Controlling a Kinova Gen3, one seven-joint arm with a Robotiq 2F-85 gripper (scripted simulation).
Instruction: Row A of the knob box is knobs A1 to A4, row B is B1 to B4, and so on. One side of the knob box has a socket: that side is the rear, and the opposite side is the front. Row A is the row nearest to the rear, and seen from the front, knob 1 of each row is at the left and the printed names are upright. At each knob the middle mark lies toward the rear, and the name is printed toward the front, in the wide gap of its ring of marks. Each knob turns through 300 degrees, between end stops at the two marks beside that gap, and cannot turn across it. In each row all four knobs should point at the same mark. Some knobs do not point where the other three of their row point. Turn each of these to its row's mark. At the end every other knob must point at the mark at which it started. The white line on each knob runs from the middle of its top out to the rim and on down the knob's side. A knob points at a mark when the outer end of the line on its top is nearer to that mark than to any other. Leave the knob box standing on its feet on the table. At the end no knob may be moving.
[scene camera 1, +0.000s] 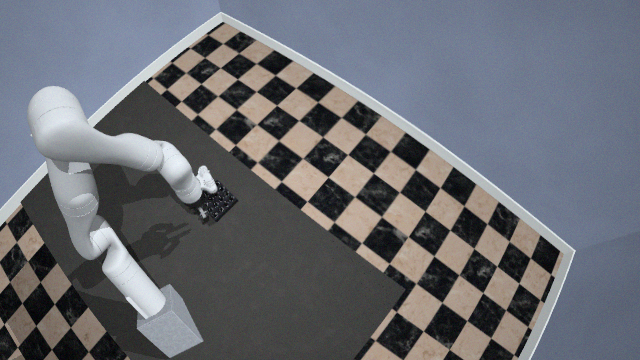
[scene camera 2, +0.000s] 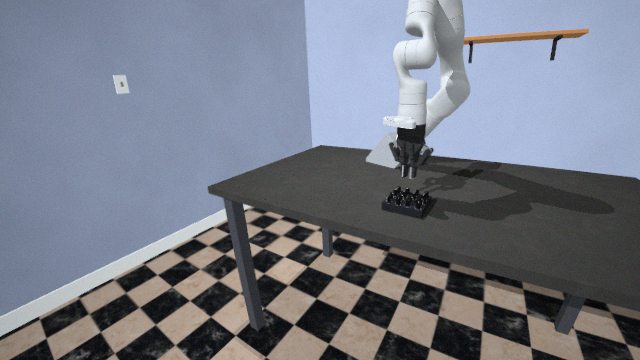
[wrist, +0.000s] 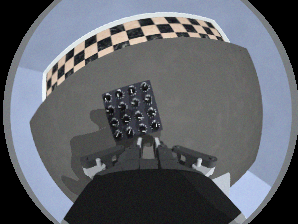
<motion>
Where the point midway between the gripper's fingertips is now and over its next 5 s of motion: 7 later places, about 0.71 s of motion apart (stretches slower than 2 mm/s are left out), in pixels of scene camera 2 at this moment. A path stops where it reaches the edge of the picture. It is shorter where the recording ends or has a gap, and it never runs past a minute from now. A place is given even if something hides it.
The gripper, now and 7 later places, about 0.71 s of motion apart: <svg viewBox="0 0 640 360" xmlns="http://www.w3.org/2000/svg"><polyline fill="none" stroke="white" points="408,177 408,174 408,172 407,172 407,173 407,179 407,185 407,188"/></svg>
</motion>
